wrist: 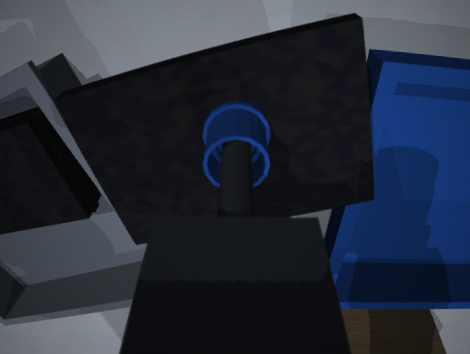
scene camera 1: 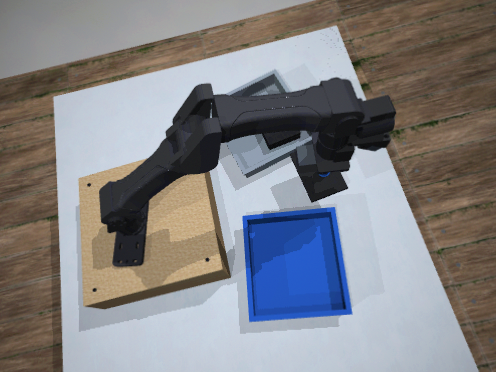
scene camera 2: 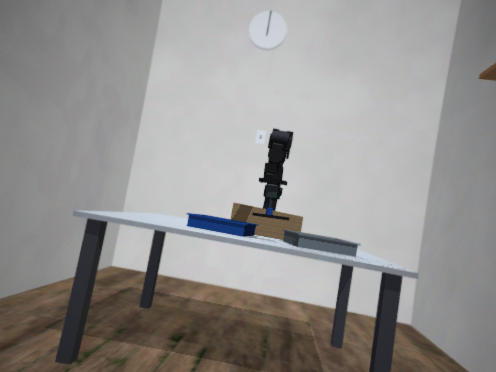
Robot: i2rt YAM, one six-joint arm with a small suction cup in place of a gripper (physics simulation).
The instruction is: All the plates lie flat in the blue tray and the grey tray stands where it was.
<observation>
A blue tray shows in the wrist view, in scene camera 1 and in scene camera 2 (228, 226). A grey tray shows in the wrist view, in scene camera 1 and in scene camera 2 (299, 239). One and the same spot on the blue tray: (wrist: 397, 251) is (scene camera 1: 257, 252). One and the same spot on the grey tray: (scene camera 1: 251, 153) is (wrist: 115, 235).
</observation>
